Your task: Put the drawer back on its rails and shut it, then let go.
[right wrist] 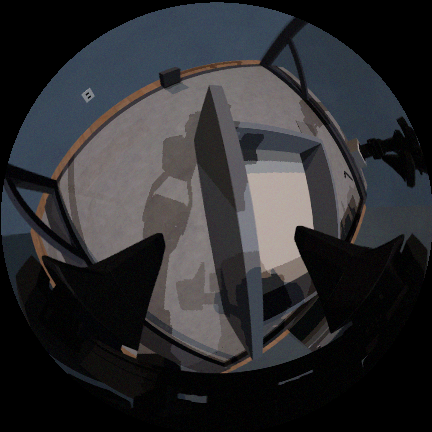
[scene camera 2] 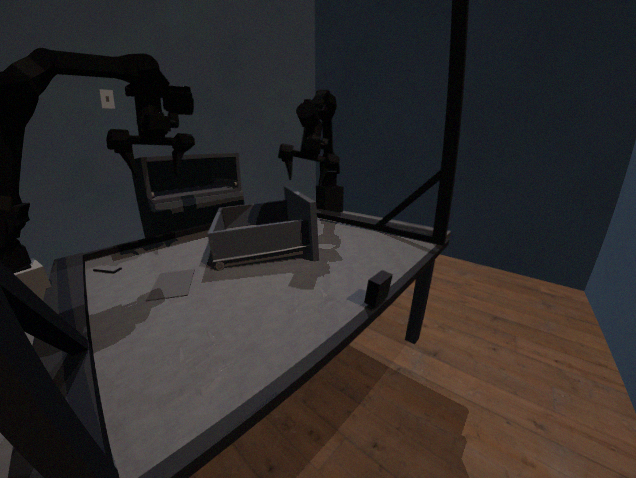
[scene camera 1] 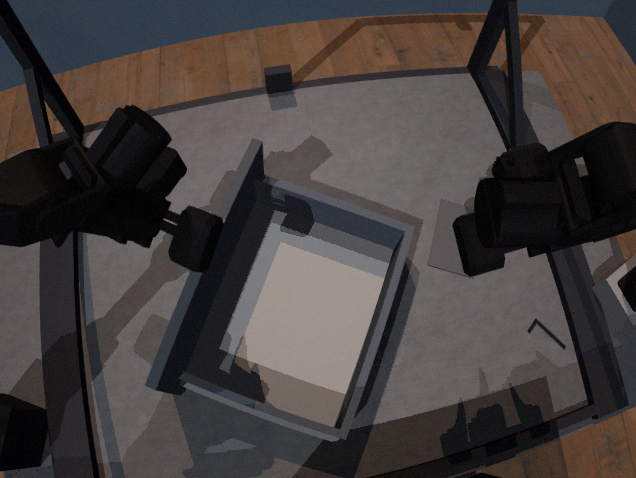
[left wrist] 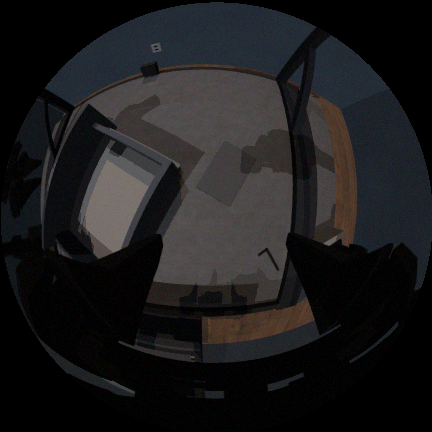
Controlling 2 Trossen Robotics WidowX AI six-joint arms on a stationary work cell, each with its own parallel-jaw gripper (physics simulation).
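Frame: origin at the left arm's base, x right, y up, z back, level; centimetres.
Seen in the pictures: left gripper, between the fingertips: (right wrist: 380,149) (scene camera 2: 157,176) (left wrist: 226,240); right gripper, between the fingertips: (right wrist: 231,236) (scene camera 2: 305,182) (left wrist: 40,169); left arm's base, origin of its link: (right wrist: 361,151) (scene camera 2: 11,270) (scene camera 1: 635,288); right arm's base, origin of its link: (scene camera 2: 329,186) (left wrist: 30,243).
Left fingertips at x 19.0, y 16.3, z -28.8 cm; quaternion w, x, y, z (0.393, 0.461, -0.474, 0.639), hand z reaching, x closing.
Offsets run from my left fingertips to a thing's top centre.
The grey drawer (scene camera 1: 354,215) (scene camera 2: 257,240) (left wrist: 155,200) (right wrist: 325,185) sits upright on the table, turned at an angle, off the cabinet. Its tall front panel (scene camera 1: 246,190) (scene camera 2: 310,226) (right wrist: 220,210) faces the right arm's side. The cabinet (scene camera 2: 149,221) stands behind the table with its slot empty; small light parts show inside the slot. My right gripper (scene camera 2: 305,181) (right wrist: 231,236) is open above the front panel, whose top edge shows between the fingers in the right wrist view; their height over it is unclear. My left gripper (scene camera 2: 155,172) (left wrist: 226,240) is open and empty, above the table, apart from the drawer.
A thin grey plate {dy -23.2, dx +7.5, dz +5.8 cm} (scene camera 1: 444,241) (scene camera 2: 172,284) (left wrist: 227,172) lies on the table near the left gripper. A bent dark rod {dy -22.8, dx -16.5, dz +10.7 cm} (scene camera 1: 550,336) (scene camera 2: 106,270) lies near the side edge. A dark block {dy -17.6, dx +50.5, dz -7.0 cm} (scene camera 1: 278,78) (scene camera 2: 377,289) stands at the table edge. A frame post (scene camera 2: 455,128) rises at a corner.
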